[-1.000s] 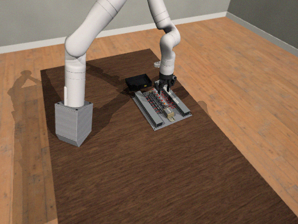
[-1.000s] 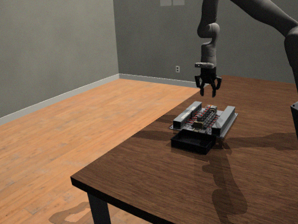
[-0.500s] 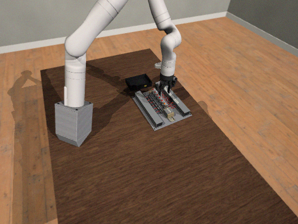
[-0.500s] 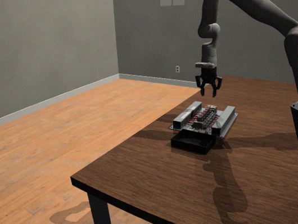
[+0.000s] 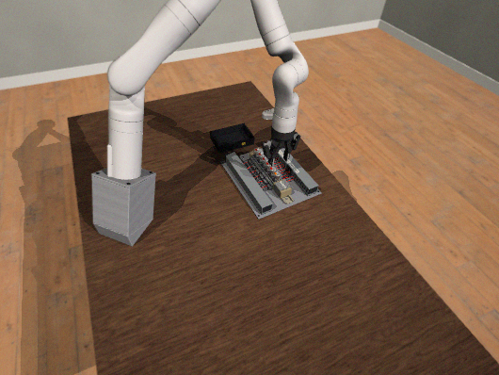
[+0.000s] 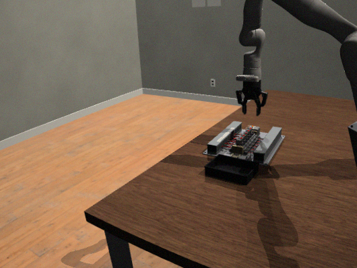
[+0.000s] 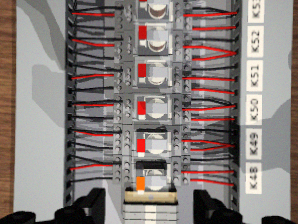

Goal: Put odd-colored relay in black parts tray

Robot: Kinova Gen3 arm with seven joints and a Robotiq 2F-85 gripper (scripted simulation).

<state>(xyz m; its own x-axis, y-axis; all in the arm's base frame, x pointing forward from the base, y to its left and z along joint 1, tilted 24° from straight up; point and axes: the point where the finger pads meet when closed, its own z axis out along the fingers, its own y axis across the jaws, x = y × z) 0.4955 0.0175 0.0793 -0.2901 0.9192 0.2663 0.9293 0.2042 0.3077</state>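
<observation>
Now: the relay panel 11 cm below my hand, 5 cm to the left of it and 1 cm behind it. From my hand the other things lie so: relay (9 cm below, 6 cm to the left, 2 cm behind); then black parts tray (29 cm to the left, 12 cm below, 12 cm behind).
</observation>
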